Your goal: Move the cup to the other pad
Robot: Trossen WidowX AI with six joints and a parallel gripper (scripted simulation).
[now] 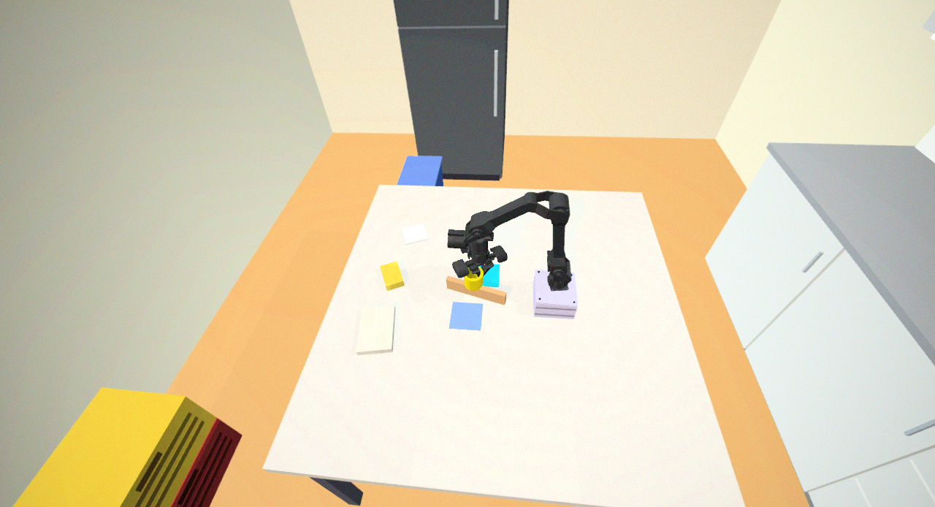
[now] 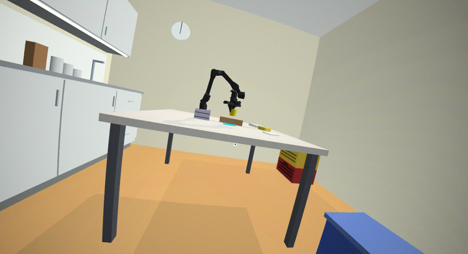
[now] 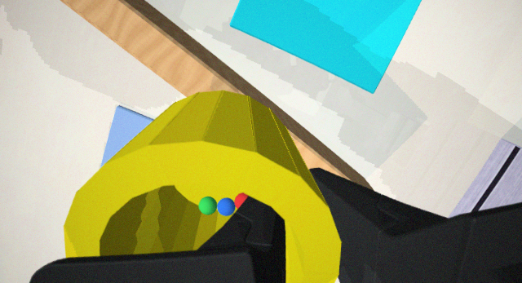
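Now: gripper tip 12 cm above the cyan pad, 9 cm to the left of it and 2 cm past it. The rest, counted from my gripper tip: red marble 2 cm to the left, 2 cm below, 1 cm ahead; yellow cup 2 cm ahead, 1 cm to the left; blue marble 3 cm to the left, 2 cm below, 2 cm ahead.
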